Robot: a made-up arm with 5 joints. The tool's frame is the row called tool. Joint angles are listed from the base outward.
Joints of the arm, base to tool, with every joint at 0 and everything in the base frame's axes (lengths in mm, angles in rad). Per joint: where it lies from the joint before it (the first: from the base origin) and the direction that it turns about. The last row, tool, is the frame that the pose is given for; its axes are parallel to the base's.
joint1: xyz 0 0 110 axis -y
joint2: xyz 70 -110 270 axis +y
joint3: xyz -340 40 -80 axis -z
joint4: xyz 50 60 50 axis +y
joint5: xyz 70 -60 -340 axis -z
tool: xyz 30 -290 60
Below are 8 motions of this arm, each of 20 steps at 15 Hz.
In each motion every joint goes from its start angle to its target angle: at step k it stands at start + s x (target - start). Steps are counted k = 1, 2, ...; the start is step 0. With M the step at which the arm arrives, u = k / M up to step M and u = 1 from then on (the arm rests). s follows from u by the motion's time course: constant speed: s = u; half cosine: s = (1 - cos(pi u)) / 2; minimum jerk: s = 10 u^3 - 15 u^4 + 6 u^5.
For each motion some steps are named. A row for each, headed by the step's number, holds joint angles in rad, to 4 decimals.
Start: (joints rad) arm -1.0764 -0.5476 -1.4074 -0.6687 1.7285
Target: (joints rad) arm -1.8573 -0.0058 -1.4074 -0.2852 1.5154
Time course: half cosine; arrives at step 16
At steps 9, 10, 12, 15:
9: -1.5430 -0.2239 -1.4074 -0.4395 1.6012
10: -1.6163 -0.1730 -1.4074 -0.4036 1.5812
12: -1.7429 -0.0851 -1.4074 -0.3414 1.5466
15: -1.8498 -0.0110 -1.4074 -0.2889 1.5174

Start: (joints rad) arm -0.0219 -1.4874 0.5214 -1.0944 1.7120
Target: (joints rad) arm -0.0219 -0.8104 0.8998 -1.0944 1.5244
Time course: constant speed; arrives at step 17
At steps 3, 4, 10, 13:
3: -0.0219 -1.3679 0.5882 -1.0944 1.6789
4: -0.0219 -1.3281 0.6104 -1.0944 1.6679
10: -0.0219 -1.0892 0.7440 -1.0944 1.6016
13: -0.0219 -0.9697 0.8108 -1.0944 1.5685

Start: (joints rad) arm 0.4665 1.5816 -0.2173 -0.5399 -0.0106
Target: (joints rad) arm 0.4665 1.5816 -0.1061 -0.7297 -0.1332
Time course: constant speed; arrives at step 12
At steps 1, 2, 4, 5, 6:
1: 0.4665 1.5816 -0.2080 -0.5557 -0.0208
2: 0.4665 1.5816 -0.1988 -0.5715 -0.0310
4: 0.4665 1.5816 -0.1802 -0.6032 -0.0515
5: 0.4665 1.5816 -0.1710 -0.6190 -0.0617
6: 0.4665 1.5816 -0.1617 -0.6348 -0.0719

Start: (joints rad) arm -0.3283 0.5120 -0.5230 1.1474 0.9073
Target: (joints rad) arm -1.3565 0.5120 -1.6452 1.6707 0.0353
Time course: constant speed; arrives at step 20
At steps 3, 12, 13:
3: -0.4825 0.5120 -0.6913 1.2259 0.7765
12: -0.9452 0.5120 -1.1963 1.4614 0.3841
13: -0.9966 0.5120 -1.2524 1.4875 0.3405

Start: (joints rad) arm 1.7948 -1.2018 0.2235 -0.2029 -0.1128
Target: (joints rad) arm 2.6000 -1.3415 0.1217 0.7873 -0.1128
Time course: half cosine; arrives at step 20
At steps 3, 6, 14, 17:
3: 1.8387 -1.2094 0.2180 -0.1489 -0.1128
6: 1.9608 -1.2306 0.2025 0.0012 -0.1128
14: 2.4340 -1.3127 0.1427 0.5832 -0.1128
17: 2.5561 -1.3339 0.1272 0.7333 -0.1128

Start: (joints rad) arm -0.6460 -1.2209 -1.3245 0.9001 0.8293
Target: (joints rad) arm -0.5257 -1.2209 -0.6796 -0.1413 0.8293
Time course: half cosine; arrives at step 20
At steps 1, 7, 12, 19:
1: -0.6453 -1.2209 -1.3205 0.8937 0.8293
7: -0.6132 -1.2209 -1.1484 0.6158 0.8293
12: -0.5673 -1.2209 -0.9024 0.2185 0.8293
19: -0.5264 -1.2209 -0.6836 -0.1349 0.8293

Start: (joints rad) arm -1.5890 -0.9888 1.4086 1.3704 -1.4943
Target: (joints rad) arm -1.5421 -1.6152 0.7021 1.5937 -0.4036
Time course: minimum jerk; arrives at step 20
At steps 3, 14, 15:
3: -1.5878 -1.0055 1.3898 1.3763 -1.4653
14: -1.5497 -1.5130 0.8173 1.5573 -0.5815
15: -1.5470 -1.5504 0.7752 1.5706 -0.5165

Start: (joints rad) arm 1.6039 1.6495 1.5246 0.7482 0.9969
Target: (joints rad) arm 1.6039 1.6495 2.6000 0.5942 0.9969
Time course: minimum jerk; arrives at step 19
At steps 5, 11, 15, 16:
5: 1.6039 1.6495 1.6514 0.7300 0.9969
11: 1.6039 1.6495 2.2189 0.6488 0.9969
15: 1.6039 1.6495 2.5287 0.6044 0.9969
16: 1.6039 1.6495 2.5671 0.5989 0.9969

